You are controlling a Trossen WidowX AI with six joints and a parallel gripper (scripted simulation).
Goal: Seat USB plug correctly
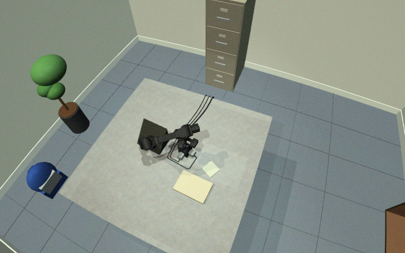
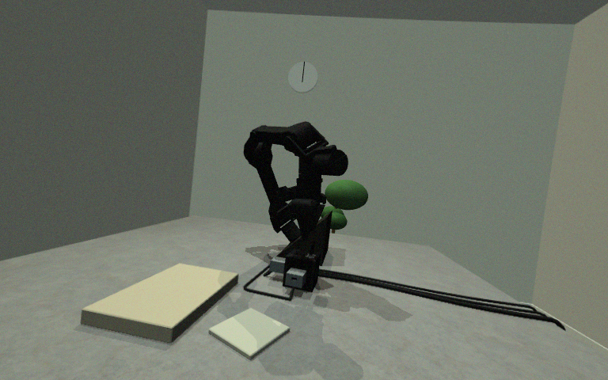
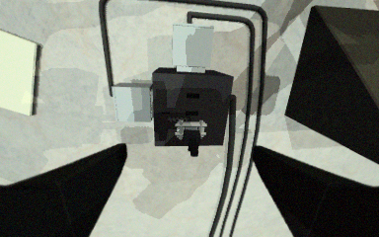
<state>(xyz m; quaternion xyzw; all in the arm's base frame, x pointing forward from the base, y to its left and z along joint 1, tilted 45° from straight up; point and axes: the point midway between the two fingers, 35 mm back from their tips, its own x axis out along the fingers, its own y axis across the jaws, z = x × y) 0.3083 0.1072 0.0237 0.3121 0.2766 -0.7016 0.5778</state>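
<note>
The USB plug lies 1 cm to the left of my gripper tip and 4 cm below it. Round my gripper tip: pale pad (23 cm ahead, 7 cm to the right, 13 cm below); then cream pad (16 cm ahead, 24 cm to the right, 12 cm below).
</note>
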